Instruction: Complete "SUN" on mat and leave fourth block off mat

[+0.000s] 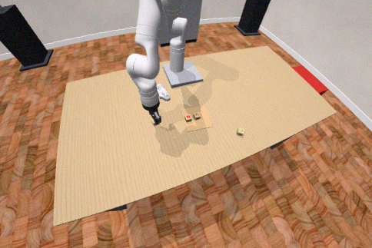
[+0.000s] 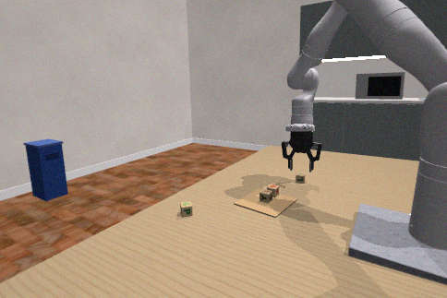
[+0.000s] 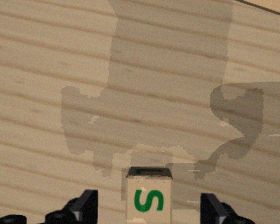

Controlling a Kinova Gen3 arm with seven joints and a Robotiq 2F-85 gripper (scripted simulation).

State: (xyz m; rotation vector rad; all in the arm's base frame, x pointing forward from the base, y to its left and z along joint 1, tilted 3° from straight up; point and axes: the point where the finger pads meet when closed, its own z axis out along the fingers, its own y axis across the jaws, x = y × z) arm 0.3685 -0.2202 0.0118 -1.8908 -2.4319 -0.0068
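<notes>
The green-lettered block lies 40 mm below my hand. Round my hand: black U block (220 mm to the left, 40 mm below, 30 mm ahead); tan mat (220 mm to the left, 50 mm below, 30 mm ahead); red N block (170 mm to the left, 40 mm below, 30 mm ahead).
</notes>
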